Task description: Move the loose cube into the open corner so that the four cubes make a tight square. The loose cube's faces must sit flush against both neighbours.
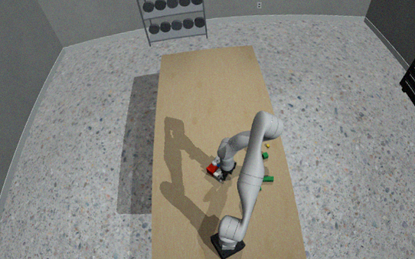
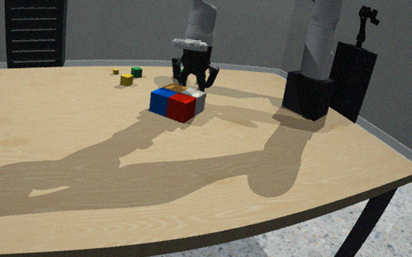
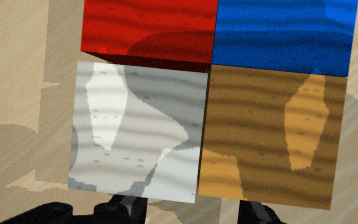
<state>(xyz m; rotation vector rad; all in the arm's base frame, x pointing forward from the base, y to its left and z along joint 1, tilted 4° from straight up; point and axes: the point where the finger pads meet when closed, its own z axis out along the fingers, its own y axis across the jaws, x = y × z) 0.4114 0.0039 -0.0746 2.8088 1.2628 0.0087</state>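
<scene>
Right now the white cube is 1 cm ahead of my hand, 5 cm to the left of it and 1 cm below it. Also, from my hand: blue cube 8 cm ahead, 5 cm to the left, 1 cm below; then long green block 2 cm behind, 23 cm to the right, 2 cm below; then red cube 4 cm ahead, 9 cm to the left, 1 cm below.
</scene>
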